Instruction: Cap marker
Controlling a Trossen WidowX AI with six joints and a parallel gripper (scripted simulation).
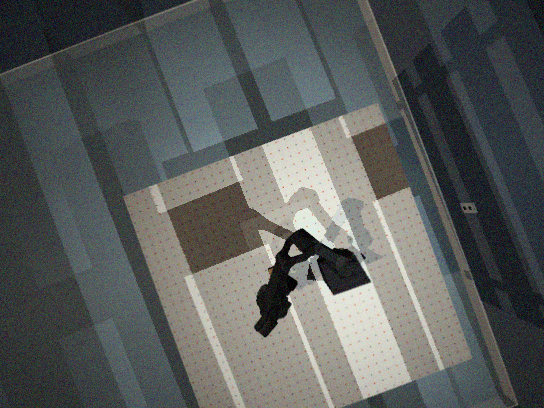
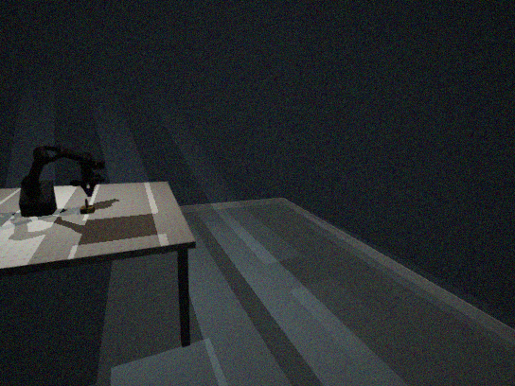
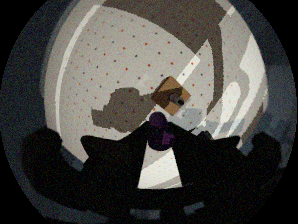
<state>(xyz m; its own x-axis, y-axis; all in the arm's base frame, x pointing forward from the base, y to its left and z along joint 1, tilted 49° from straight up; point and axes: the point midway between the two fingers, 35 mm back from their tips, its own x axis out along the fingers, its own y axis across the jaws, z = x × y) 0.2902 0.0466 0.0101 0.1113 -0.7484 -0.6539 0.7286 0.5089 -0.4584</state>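
Now: gripper tip 90 mm above the holder block, 50 mm to the left of it and 10 mm past it. Also, from my gripper tip: purple cap 10 mm above.
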